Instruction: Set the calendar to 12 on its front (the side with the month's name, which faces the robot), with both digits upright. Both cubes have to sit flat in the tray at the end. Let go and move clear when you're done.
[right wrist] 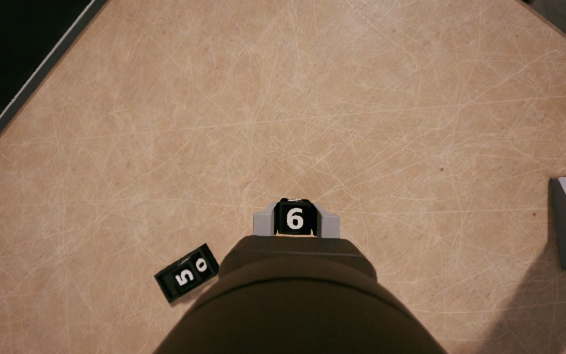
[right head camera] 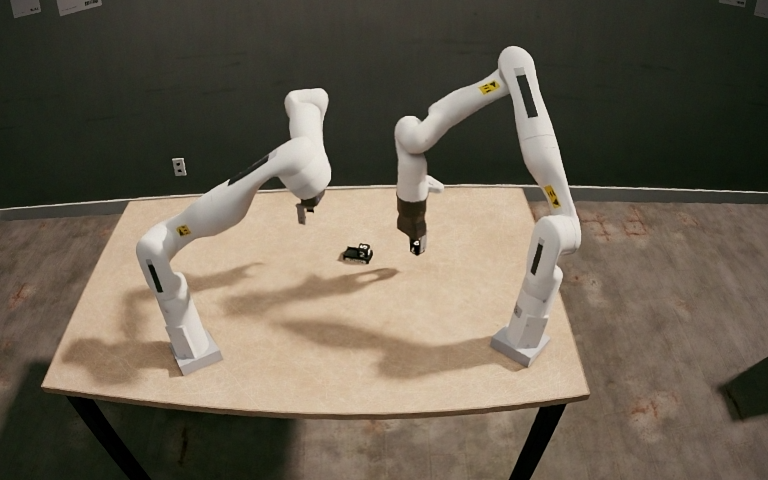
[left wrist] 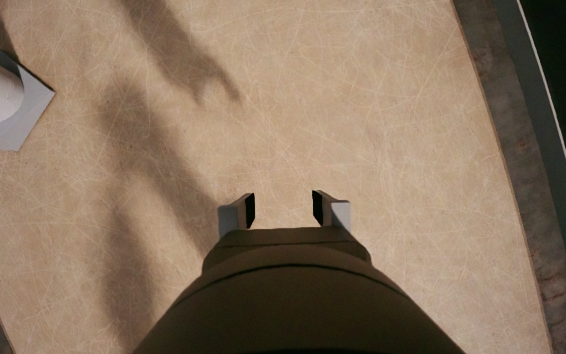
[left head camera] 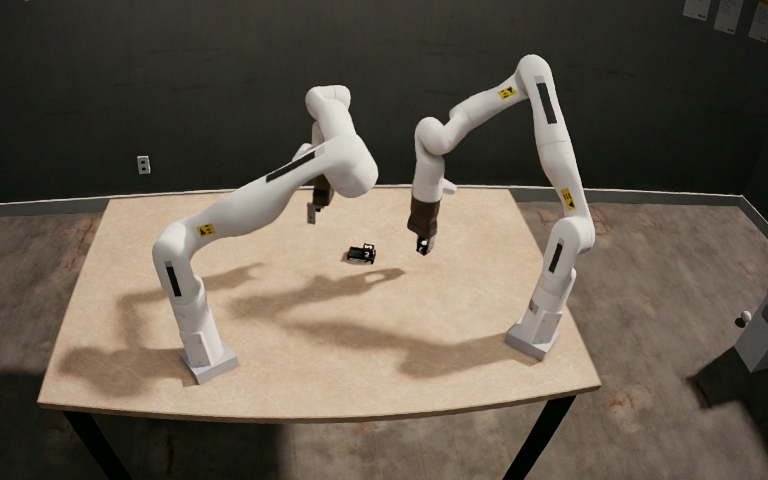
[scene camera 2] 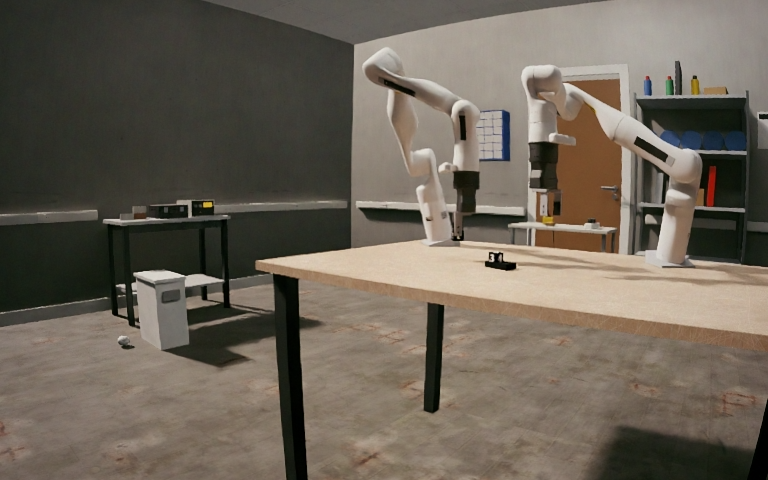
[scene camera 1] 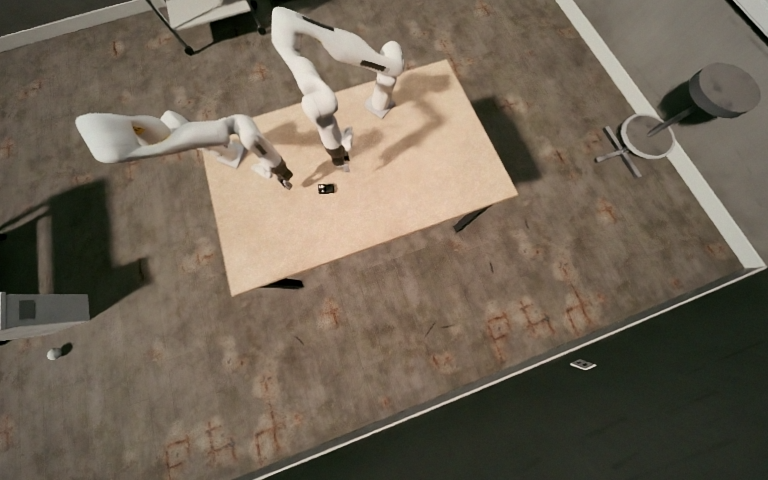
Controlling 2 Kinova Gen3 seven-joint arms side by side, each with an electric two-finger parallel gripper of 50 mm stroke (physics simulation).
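Where they show: left gripper, fingertip midpoint: [right head camera: 306, 217] [left wrist: 283, 204] [left head camera: 314, 217] [scene camera 2: 550, 215] [scene camera 1: 347, 165]; right gripper, fingertip midpoint: [right wrist: 294, 213] [right head camera: 417, 246] [left head camera: 424, 246] [scene camera 2: 456, 234] [scene camera 1: 287, 185]; left arm's base at its link origin: [right head camera: 193, 347] [left head camera: 206, 353] [scene camera 2: 670, 257] [scene camera 1: 380, 102]; right arm's base at its link origin: [right head camera: 522, 337] [left head camera: 534, 333] [scene camera 2: 440, 238] [scene camera 1: 230, 153].
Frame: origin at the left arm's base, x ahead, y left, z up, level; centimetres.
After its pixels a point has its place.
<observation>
The black calendar tray [left head camera: 355, 260] @[x 43.8, y -31.5, z -1.8 cm] [right head camera: 352, 260] @[x 43.8, y -31.8, z -1.8 cm] [scene camera 1: 331, 189] @[x 46.5, y -30.3, z -1.3 cm] [scene camera 2: 504, 266] @[x 48.3, y -29.9, z -1.2 cm] [right wrist: 169, 286] @[x 45.9, y -29.8, z -1.2 cm] stands mid-table. One black cube [left head camera: 368, 250] @[x 44.5, y -34.8, z 1.7 cm] [right head camera: 364, 249] @[x 45.0, y -35.1, z 1.7 cm] [scene camera 1: 322, 188] @[x 46.9, y -34.1, z 1.7 cm] [scene camera 2: 494, 257] @[x 47.4, y -34.0, z 0.6 cm] [right wrist: 185, 277] @[x 45.8, y -34.7, z 1.8 cm] sits in its right slot in the head views, 5 on top, 2 toward the robot; the left slot is empty. My right gripper [left head camera: 424, 246] @[x 44.8, y -49.9, z 5.0 cm] [right head camera: 417, 246] @[x 44.8, y -49.9, z 5.0 cm] [scene camera 1: 287, 183] @[x 44.8, y -49.9, z 5.0 cm] [scene camera 2: 457, 234] @[x 44.8, y -49.9, z 5.0 cm] is shut on the other cube [right wrist: 295, 218] @[x 44.6, y -49.8, z 6.4 cm], above the table, right of the tray in the head views; a 6 faces up. My left gripper [left head camera: 315, 213] @[x 42.8, y -19.9, z 12.1 cm] [left wrist: 283, 204] @[x 42.8, y -19.9, z 12.1 cm] is open, raised behind and left of the tray in the left head view.
The wooden table [left head camera: 305, 390] @[x -3.8, y -25.4, z -2.3 cm] [right head camera: 305, 390] @[x -3.7, y -31.7, z -2.2 cm] carries both arm bases. The left arm's base [left head camera: 209, 362] @[x -4.3, y -2.5, z 2.3 cm] and the right arm's base [left head camera: 532, 339] @[x 15.4, y -78.8, z 2.3 cm] stand near its front corners. A shelf unit [scene camera 2: 690, 102] and a white bin [scene camera 2: 161, 308] stand away from the table.
</observation>
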